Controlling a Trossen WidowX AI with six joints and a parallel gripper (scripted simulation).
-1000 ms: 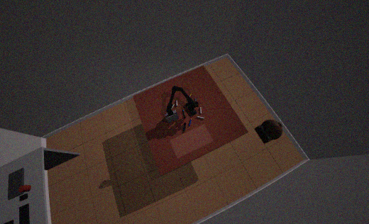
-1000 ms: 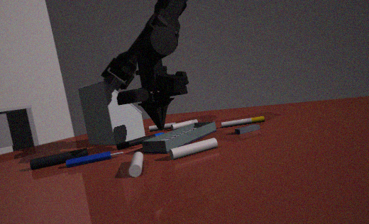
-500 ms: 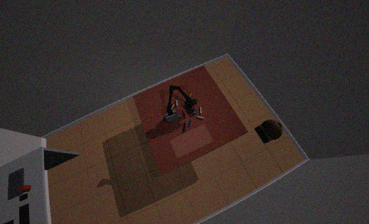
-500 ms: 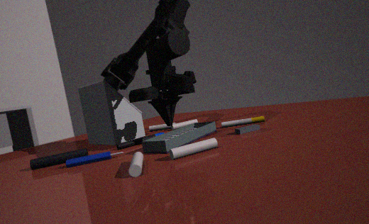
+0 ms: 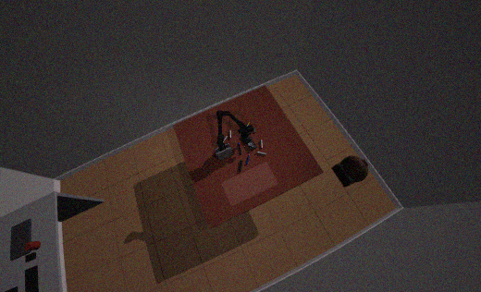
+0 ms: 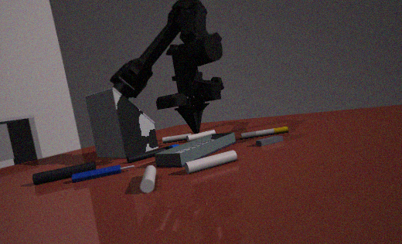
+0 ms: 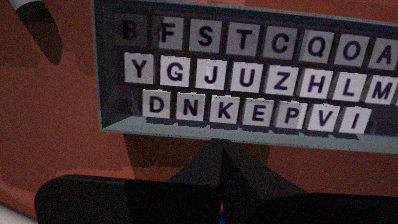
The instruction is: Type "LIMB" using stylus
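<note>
Now: gripper tip 20 cm to the left of the blue stylus, 6 cm past it and 3 cm above it. From my gripper tip the other things lie so: dark blue-capped pen (9 cm behind, 3 cm to the right, 3 cm below); then L key (7 cm to the right, 4 cm ahead, 3 cm below); then M key (9 cm to the right, 4 cm ahead, 3 cm below).
</note>
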